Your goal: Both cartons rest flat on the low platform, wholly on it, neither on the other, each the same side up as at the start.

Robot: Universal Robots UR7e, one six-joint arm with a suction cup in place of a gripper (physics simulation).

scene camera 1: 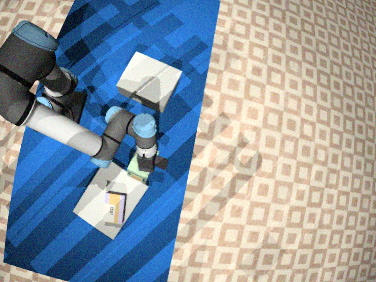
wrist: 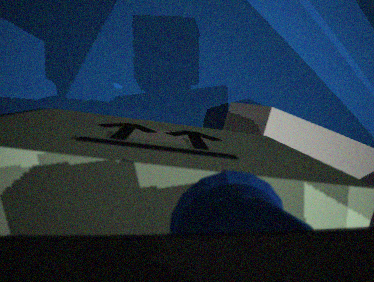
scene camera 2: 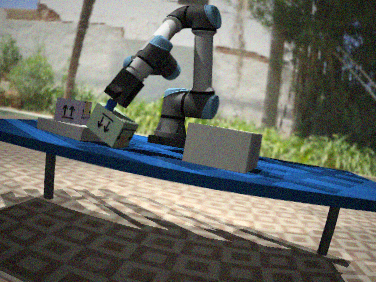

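Pixels of known places: hand at its tool point: (wrist: 230, 196) (scene camera 2: 106, 111); arm's base at its link origin: (scene camera 2: 169, 137).
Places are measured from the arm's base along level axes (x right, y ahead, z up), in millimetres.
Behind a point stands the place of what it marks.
Note:
The green carton (scene camera 1: 136, 169) {z 101, x 165, y 439 mm} (scene camera 2: 119, 132) {z 22, x 83, y 522 mm} (wrist: 165, 175) {z 83, x 133, y 505 mm} is tilted, one side raised against the near edge of the low platform (scene camera 1: 90, 197) {z 16, x 340, y 230 mm} (scene camera 2: 60, 128) {z -8, x 355, y 446 mm} (wrist: 317, 142) {z 16, x 290, y 462 mm} and its lower edge down at the table; the arrows on its side point down in scene camera 2. My suction cup (scene camera 2: 111, 104) (wrist: 227, 202) is pressed at a slant on its upper face and is shut on it; in scene camera 1 the wrist hides the cup. The lilac and orange carton (scene camera 1: 114, 207) {z 108, x 345, y 367 mm} (scene camera 2: 60, 108) {z 66, x 391, y 407 mm} rests flat on the platform, its arrows pointing up.
A large grey box (scene camera 1: 150, 75) {z 88, x -270, y 421 mm} (scene camera 2: 217, 146) {z 31, x -228, y 540 mm} stands on the blue table (scene camera 1: 160, 250) {z -33, x 569, y 603 mm} (scene camera 2: 295, 187) {z -32, x -457, y 682 mm}, on the other side of the green carton from the platform. The arm's base (scene camera 2: 167, 132) {z 24, x 3, y 74 mm} stands behind, between the grey box and the cartons in scene camera 2.

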